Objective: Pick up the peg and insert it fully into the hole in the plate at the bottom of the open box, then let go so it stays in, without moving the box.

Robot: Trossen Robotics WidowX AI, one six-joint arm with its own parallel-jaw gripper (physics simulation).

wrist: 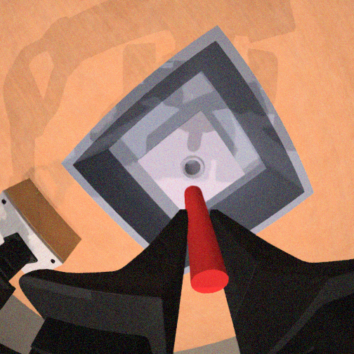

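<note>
A red peg (pixel 204 240) is held between the black fingertips, its far end pointing up the view toward the box. My gripper (pixel 197 215) is shut on the peg, over the near corner of the box. The grey open box (pixel 280 192) stands turned like a diamond in the middle of the view. On its bottom lies a pale square plate (pixel 165 160) with a round hole (pixel 192 167) near its middle. The peg's far end shows just below the hole in the view, apart from it. How high the peg is above the plate I cannot tell.
A brown and white block (pixel 50 220) with small dark holes and a black part stands to the left of the box, partly cut off by the view's edge. The orange table top (pixel 320 90) surrounds the box, with arm shadows on it. A grey surface (pixel 17 320) shows at the lower left.
</note>
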